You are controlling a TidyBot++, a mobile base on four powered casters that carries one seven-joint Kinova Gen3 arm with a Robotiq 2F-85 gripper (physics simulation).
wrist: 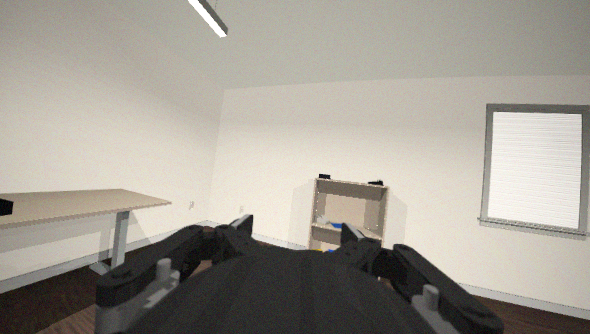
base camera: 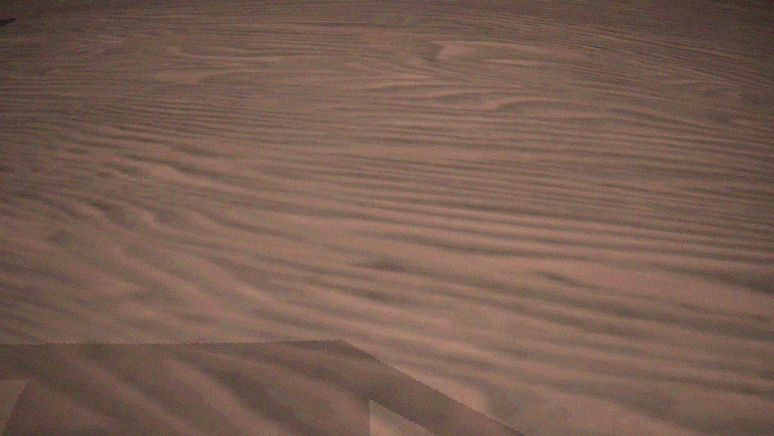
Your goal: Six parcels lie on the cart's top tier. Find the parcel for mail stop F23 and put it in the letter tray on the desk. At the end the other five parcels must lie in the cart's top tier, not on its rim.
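Frame: origin at the arm's base, x ahead, y left, z up, level; centimetres.
Seen in the pictures: gripper, fingertip midpoint: point(wrist: 296, 228).
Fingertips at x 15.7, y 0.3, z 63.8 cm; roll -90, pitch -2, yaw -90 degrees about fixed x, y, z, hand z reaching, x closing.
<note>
A point is followed by its place in that frame.
My gripper point(wrist: 296, 228) @(z 63.8, x 15.7, y 0.3 cm) is open and empty in the wrist view, with its two fingertips far apart. It points level across the room. A desk or table point(wrist: 90, 200) @(z 32.3, x 98.9, y 147.7 cm) with a light wood top and a grey leg stands at the left of the wrist view, and a black object point(wrist: 5, 206) @(z 36.6, x 61.0, y 139.6 cm) on it is cut off by the view's left edge. I cannot tell whether this is the task's desk. The parcels, the cart and the letter tray do not show in either view.
A wooden shelf unit point(wrist: 386, 215) @(z 35.9, x 164.8, y -93.1 cm) stands by the far wall, with blue and yellow things in it and black things on top. A window point(wrist: 537, 170) @(z 100.2, x 157.1, y -244.4 cm) is at the right. The base camera view shows wood floor point(base camera: 379, 189) @(z -39.7, x 56.2, y -2.3 cm) with a shadow point(base camera: 162, 373) @(z -39.7, x 31.8, y 17.6 cm) at the lower left.
</note>
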